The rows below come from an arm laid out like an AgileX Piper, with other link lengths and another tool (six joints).
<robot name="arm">
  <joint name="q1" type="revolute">
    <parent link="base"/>
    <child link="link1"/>
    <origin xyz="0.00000 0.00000 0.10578"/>
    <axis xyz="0 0 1"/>
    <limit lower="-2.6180" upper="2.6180"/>
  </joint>
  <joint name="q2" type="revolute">
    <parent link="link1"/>
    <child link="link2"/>
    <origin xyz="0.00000 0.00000 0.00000"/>
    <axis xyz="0 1 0"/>
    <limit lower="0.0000" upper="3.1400"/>
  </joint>
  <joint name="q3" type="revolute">
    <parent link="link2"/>
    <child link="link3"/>
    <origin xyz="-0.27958 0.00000 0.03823"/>
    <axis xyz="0 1 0"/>
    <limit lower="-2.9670" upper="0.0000"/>
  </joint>
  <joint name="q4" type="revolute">
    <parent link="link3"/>
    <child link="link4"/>
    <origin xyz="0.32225 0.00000 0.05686"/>
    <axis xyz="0.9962 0 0.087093"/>
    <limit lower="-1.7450" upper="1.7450"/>
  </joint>
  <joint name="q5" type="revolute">
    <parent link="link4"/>
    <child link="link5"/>
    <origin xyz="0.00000 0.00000 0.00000"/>
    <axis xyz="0 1 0"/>
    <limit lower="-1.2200" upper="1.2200"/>
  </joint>
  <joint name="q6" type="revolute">
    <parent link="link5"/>
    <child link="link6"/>
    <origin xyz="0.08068 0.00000 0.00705"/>
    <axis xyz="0.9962 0 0.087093"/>
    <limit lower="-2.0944" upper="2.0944"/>
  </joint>
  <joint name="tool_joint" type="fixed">
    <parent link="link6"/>
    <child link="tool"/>
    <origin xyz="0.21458 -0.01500 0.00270" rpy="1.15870 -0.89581 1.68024"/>
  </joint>
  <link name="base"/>
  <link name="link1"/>
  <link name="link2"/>
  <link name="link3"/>
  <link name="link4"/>
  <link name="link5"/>
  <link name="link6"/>
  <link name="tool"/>
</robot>
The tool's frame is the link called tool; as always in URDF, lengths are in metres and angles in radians.
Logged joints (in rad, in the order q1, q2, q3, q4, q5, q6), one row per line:
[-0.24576, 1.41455, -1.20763, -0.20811, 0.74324, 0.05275]
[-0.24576, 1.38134, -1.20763, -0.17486, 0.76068, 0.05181]
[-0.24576, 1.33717, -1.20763, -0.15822, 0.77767, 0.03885]
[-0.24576, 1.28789, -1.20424, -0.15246, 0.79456, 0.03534]
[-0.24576, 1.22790, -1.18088, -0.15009, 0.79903, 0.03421]
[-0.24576, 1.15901, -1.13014, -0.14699, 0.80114, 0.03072]
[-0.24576, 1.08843, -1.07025, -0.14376, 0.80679, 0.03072]
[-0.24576, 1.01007, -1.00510, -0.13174, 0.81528, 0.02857]
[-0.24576, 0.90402, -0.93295, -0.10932, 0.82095, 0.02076]
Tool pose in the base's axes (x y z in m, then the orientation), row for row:
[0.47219, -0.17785, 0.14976, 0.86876, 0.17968, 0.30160, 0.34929]
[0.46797, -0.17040, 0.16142, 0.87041, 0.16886, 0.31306, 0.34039]
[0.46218, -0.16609, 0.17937, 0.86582, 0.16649, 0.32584, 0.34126]
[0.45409, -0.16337, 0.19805, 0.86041, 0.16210, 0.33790, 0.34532]
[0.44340, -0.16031, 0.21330, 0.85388, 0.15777, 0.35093, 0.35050]
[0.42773, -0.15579, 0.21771, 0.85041, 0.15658, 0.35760, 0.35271]
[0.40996, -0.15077, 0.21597, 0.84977, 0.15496, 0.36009, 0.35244]
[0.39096, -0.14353, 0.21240, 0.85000, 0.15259, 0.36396, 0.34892]
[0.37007, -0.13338, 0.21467, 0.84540, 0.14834, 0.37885, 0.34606]
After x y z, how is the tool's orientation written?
As a quaternion, x y z w.
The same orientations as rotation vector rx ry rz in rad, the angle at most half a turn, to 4 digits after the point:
[2.2511, 0.4656, 0.7815]
[2.2651, 0.4394, 0.8147]
[2.2522, 0.4331, 0.8476]
[2.2337, 0.4208, 0.8772]
[2.2113, 0.4086, 0.9088]
[2.1999, 0.4051, 0.9251]
[2.1986, 0.4009, 0.9316]
[2.2029, 0.3955, 0.9433]
[2.1940, 0.3850, 0.9832]

